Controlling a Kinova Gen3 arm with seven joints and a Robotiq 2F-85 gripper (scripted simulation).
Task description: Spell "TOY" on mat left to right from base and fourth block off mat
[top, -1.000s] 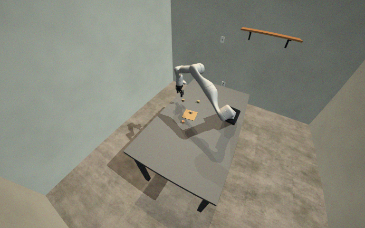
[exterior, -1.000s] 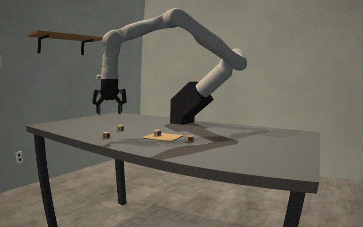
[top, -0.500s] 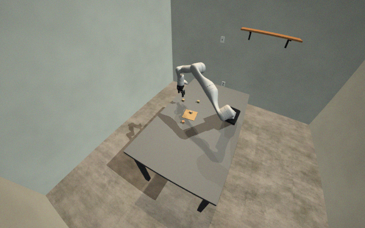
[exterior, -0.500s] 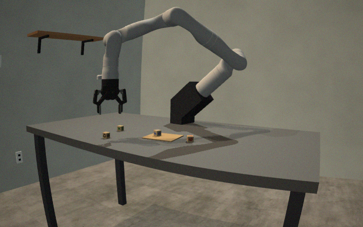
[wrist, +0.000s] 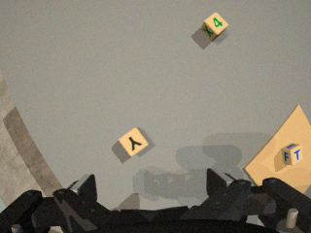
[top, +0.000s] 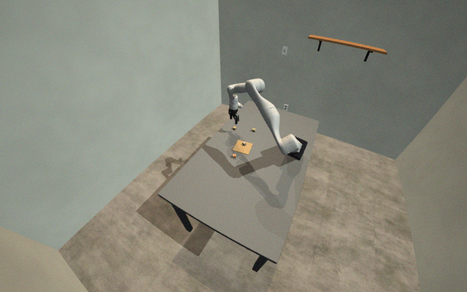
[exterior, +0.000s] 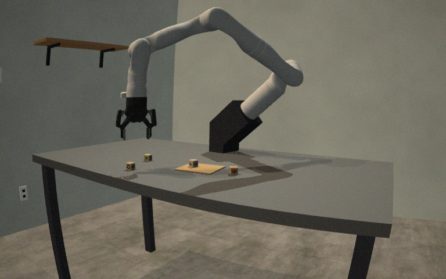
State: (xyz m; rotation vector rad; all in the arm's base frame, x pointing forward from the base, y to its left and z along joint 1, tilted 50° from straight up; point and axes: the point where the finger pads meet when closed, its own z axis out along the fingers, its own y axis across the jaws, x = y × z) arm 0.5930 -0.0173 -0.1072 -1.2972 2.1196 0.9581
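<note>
My gripper is now 280 mm to the right of the block, 200 mm past it and 100 mm above it. Round my hand: tan mat 190 mm behind, 140 mm to the left, 110 mm below.
</note>
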